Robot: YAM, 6 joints.
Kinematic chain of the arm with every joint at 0, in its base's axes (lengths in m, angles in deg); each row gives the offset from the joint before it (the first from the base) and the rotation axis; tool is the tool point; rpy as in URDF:
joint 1: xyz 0 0 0.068 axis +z
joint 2: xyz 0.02 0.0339 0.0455 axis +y
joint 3: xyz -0.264 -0.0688 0 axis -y
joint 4: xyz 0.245 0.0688 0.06 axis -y
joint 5: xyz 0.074 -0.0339 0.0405 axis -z
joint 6: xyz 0.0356 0 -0.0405 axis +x
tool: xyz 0 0 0 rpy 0 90 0
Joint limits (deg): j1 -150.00..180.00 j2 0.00..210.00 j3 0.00..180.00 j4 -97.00..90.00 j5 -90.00..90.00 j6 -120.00..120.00
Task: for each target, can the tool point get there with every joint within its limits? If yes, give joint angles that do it. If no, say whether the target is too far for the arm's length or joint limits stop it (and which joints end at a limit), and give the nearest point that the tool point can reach.
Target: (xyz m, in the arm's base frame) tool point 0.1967 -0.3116 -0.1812
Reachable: yes | joints -59.49 175.50 102.43 -40.81 -18.49 34.58
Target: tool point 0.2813 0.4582 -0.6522
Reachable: no: too far | nearest point 0.2086 0.3398 -0.3477 | short by 0.335 m
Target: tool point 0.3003 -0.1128 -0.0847
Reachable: yes | joints -22.13 165.79 95.60 -80.65 -14.06 89.56
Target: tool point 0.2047 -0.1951 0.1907
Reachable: yes | joints -48.20 83.31 44.75 -12.64 -39.19 71.50
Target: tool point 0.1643 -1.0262 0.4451
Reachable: no: too far | nearest point 0.0972 -0.6074 0.3071 | short by 0.446 m
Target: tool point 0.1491 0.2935 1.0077
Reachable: no: too far | nearest point 0.1017 0.2002 0.7050 | short by 0.320 m
